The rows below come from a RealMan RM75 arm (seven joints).
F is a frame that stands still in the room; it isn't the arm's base.
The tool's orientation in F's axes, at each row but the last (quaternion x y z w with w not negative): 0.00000, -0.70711, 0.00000, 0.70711; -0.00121, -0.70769, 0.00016, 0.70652; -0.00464, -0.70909, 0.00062, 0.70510; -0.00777, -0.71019, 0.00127, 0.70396; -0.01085, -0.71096, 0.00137, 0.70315; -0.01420, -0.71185, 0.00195, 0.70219; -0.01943, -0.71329, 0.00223, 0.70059; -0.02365, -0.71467, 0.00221, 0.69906
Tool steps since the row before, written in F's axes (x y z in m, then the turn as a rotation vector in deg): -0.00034, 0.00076, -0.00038, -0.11, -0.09, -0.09; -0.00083, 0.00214, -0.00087, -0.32, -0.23, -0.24; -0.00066, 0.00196, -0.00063, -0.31, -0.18, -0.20; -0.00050, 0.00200, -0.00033, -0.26, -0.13, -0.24; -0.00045, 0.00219, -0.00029, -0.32, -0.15, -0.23; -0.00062, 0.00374, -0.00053, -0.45, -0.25, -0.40; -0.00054, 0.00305, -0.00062, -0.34, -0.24, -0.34; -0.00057, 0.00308, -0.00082, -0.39, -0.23, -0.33
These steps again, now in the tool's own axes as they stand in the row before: -0.00038, 0.00076, 0.00034, -0.09, -0.09, 0.11; -0.00086, 0.00214, 0.00083, -0.24, -0.23, 0.32; -0.00061, 0.00196, 0.00067, -0.20, -0.18, 0.31; -0.00030, 0.00200, 0.00052, -0.24, -0.13, 0.26; -0.00025, 0.00219, 0.00048, -0.23, -0.15, 0.32; -0.00044, 0.00374, 0.00069, -0.40, -0.25, 0.45; -0.00052, 0.00305, 0.00062, -0.34, -0.24, 0.34; -0.00069, 0.00309, 0.00068, -0.33, -0.23, 0.39
